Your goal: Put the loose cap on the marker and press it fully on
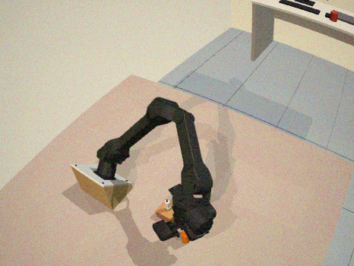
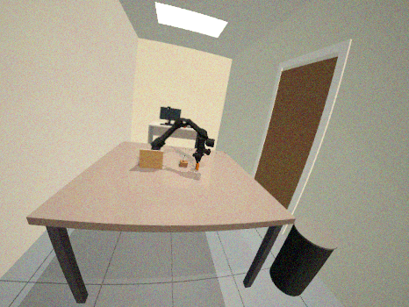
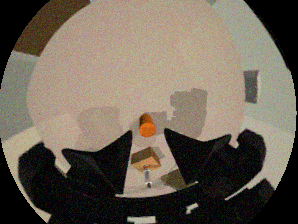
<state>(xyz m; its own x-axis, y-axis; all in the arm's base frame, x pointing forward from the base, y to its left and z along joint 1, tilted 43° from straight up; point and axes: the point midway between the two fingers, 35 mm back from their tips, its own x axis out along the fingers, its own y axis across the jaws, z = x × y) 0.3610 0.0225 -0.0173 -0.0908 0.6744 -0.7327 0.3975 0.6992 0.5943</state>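
Now: the orange cap 4 cm below my gripper tip. From my gripper tip the other things lie so: holder block (12 cm behind, 5 cm to the left, 4 cm below).
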